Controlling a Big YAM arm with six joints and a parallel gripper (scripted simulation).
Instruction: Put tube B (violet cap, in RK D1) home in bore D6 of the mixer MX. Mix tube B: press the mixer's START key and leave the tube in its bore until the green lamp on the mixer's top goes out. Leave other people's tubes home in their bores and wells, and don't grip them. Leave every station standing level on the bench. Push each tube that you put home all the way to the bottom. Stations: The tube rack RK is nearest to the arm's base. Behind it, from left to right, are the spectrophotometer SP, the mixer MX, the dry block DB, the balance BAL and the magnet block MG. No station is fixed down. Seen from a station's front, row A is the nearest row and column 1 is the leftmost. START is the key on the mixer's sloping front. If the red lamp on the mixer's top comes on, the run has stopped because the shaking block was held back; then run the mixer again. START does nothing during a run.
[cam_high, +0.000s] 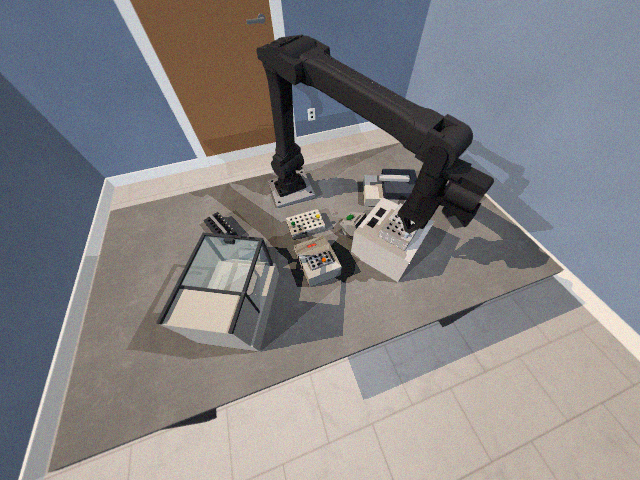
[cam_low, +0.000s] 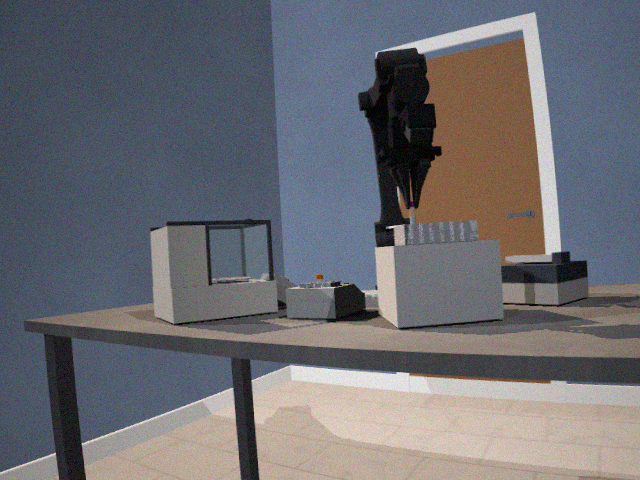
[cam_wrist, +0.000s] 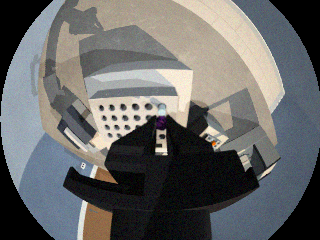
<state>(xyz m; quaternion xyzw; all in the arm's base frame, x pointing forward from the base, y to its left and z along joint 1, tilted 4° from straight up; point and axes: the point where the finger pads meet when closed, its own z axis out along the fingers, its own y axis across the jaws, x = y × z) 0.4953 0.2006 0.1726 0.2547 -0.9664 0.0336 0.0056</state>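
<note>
My gripper is now 50 mm above the shaking block, 40 mm past it and 30 mm to the right of it. Round my hand: green start key 200 mm behind, 130 mm below, 60 mm to the right; then tube B 20 mm below; then dry block DB 230 mm to the right, 170 mm below, 110 mm behind.
</note>
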